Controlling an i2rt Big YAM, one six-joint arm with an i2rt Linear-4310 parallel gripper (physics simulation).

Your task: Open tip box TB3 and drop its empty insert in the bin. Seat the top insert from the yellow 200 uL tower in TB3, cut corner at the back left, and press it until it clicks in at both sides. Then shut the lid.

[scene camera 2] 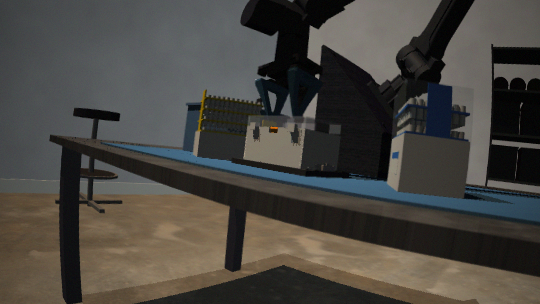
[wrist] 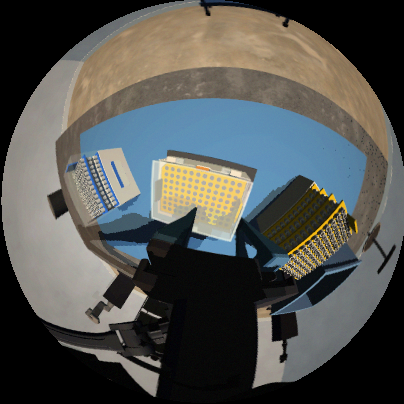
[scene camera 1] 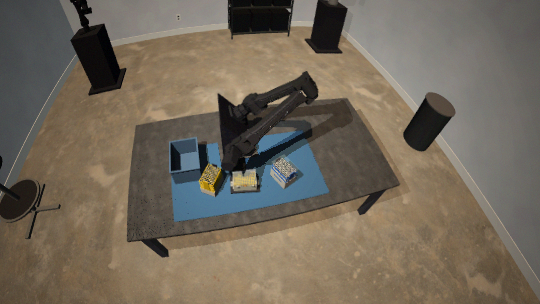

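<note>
Tip box TB3 (scene camera 1: 244, 186) (scene camera 2: 273, 146) (wrist: 204, 189) stands on a dark base, with its clear lid down over a yellow holed insert. No tips show in it. My gripper (scene camera 2: 285, 114) (wrist: 217, 215) points down at the rear part of the lid, fingers partly spread with nothing between them. The fingertips are close to the lid; whether they touch it I cannot tell. The yellow tower (scene camera 1: 211, 179) (scene camera 2: 230, 114) (wrist: 312, 225), stacked with tip inserts, stands left of TB3 in scene camera 1. The blue bin (scene camera 1: 184, 171) (scene camera 2: 189, 126) (wrist: 321, 285) stands behind the tower.
A white and blue tip tower (scene camera 1: 284, 171) (scene camera 2: 429, 162) (wrist: 119, 175) with a clear cover stands right of TB3 in scene camera 1. A dark slanted panel (scene camera 1: 227, 125) (scene camera 2: 350, 107) rises behind TB3. The boxes stand on a blue mat (scene camera 1: 295, 199) on the dark table (scene camera 1: 367, 160).
</note>
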